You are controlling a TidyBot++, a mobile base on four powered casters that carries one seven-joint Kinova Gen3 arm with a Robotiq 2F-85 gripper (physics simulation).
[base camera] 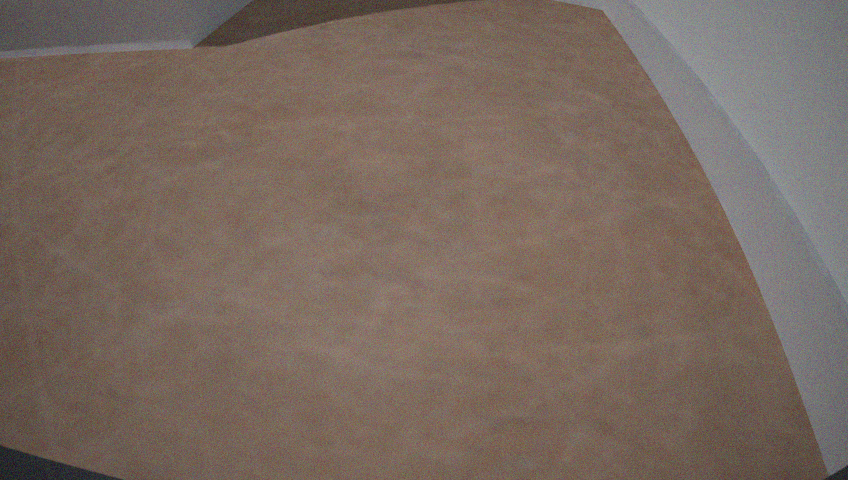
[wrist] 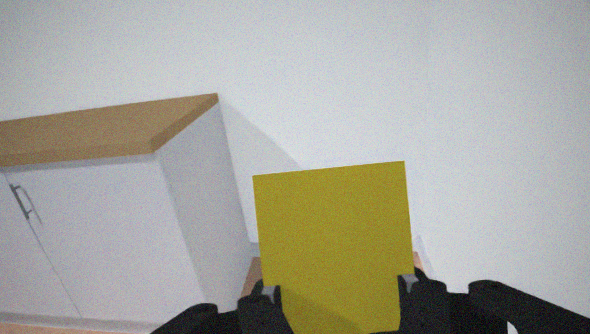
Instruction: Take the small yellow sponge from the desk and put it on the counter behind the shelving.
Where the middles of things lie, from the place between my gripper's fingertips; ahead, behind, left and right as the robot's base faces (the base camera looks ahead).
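I can see the yellow sponge [wrist: 334, 239] here, and my gripper is 1 cm below it.
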